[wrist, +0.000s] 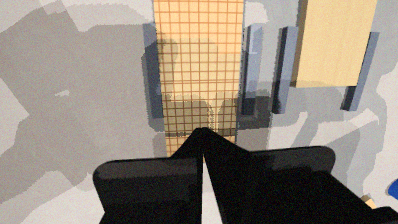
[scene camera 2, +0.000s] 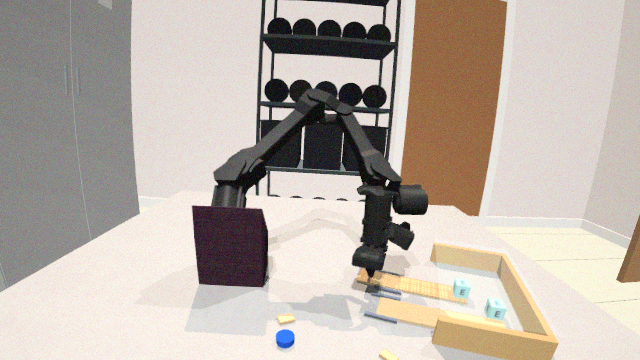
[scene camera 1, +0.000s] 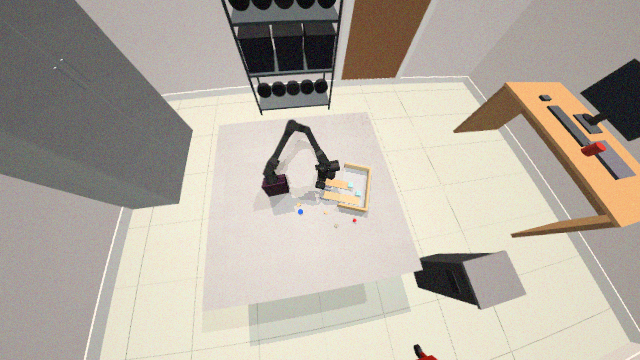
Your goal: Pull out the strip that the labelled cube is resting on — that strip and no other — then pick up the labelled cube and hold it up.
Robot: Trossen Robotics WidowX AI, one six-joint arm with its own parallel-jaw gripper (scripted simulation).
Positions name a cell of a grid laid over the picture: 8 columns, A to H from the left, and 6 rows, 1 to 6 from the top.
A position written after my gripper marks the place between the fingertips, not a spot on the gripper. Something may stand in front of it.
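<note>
Scene camera 2 shows my gripper (scene camera 2: E5). Visible in the wrist view as well: my gripper (wrist: E4).
</note>
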